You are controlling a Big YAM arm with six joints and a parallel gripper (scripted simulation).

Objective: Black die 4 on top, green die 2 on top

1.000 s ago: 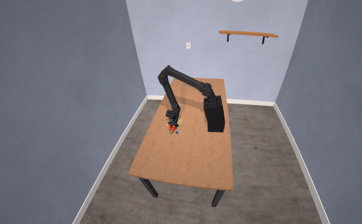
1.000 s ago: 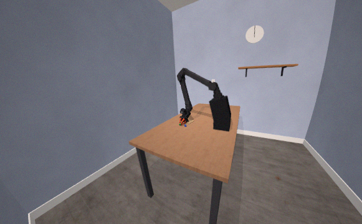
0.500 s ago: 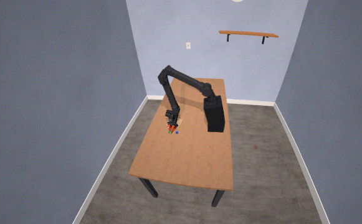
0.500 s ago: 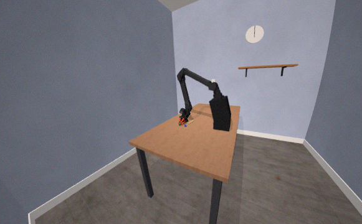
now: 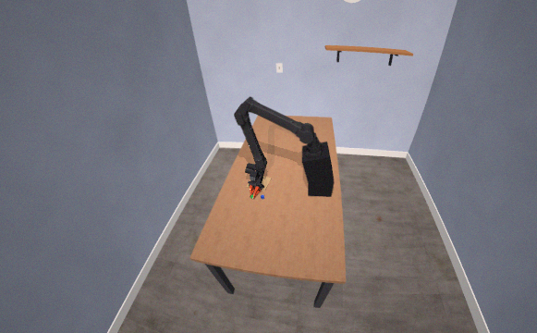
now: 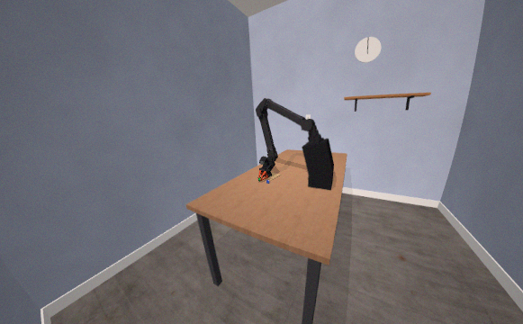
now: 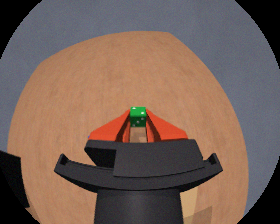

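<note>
Right now my hand is right at the green die. Also, from my hand: black die 15 cm to the right, 5 cm ahead, 1 cm below; blue die 6 cm behind, 3 cm to the right, 2 cm below; tan mat 16 cm to the right, 2 cm below, 2 cm ahead.
</note>
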